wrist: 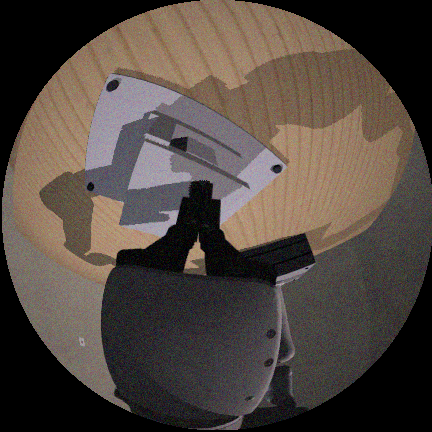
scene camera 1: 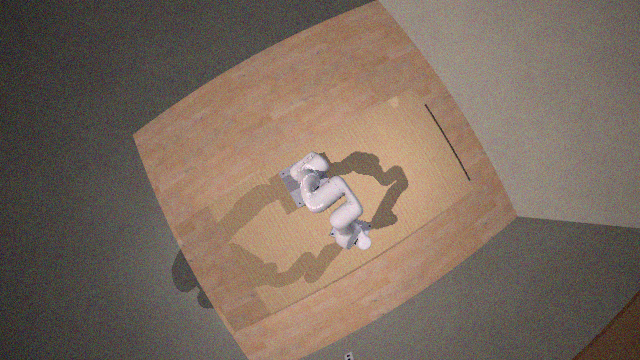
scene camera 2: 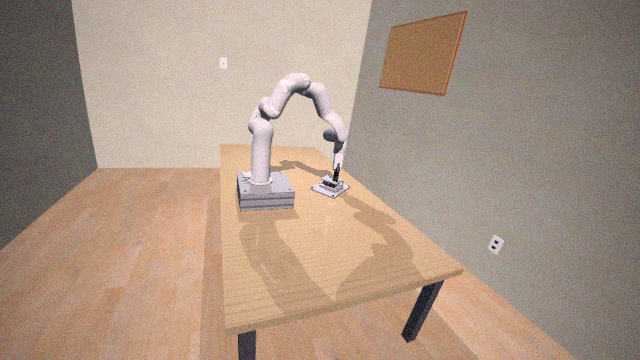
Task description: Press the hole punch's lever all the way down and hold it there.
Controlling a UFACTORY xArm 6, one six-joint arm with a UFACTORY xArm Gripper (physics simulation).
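Seen in the pictures: gripper, fingertip midpoint: (wrist: 202, 194) (scene camera 2: 335, 180); arm's base at its link origin: (scene camera 2: 260, 180).
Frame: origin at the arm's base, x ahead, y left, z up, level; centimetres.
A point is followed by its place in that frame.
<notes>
The hole punch (scene camera 2: 329, 184) {z -3.6, x 41.2, y 9.5 cm} (wrist: 155, 170) {z -2.9, x 48.6, y 13.2 cm}, with a flat light-grey lever and a small dark block, sits on a light plate (scene camera 2: 333, 195) {z -8.1, x 41.9, y 0.9 cm} (wrist: 102, 120) {z -8.5, x 54.0, y 19.0 cm} bolted down at the corners. In scene camera 1 the arm covers the punch, and part of the plate (scene camera 1: 366, 226) {z -8.6, x 46.3, y 24.6 cm} shows. My gripper (scene camera 2: 335, 180) {z -2.9, x 45.1, y 10.5 cm} (wrist: 202, 194) {z -2.9, x 45.1, y 10.5 cm} is shut and empty, pointing down with its black fingertips on or very close above the lever. The fingers hide the spot below them. I cannot tell how far down the lever is pressed.
The arm's grey base block (scene camera 1: 291, 186) {z -0.1, x 2.6, y -10.9 cm} (scene camera 2: 266, 200) {z -4.2, x 3.0, y -13.9 cm} stands on the wooden table (scene camera 1: 415, 145) {z -9.3, x 8.4, y 81.1 cm} (scene camera 2: 300, 250) {z -9.3, x 15.0, y -44.7 cm} beside the punch. The table's long edge runs past the far side of the punch. A wall with a cork board (scene camera 2: 422, 55) rises beyond that edge.
</notes>
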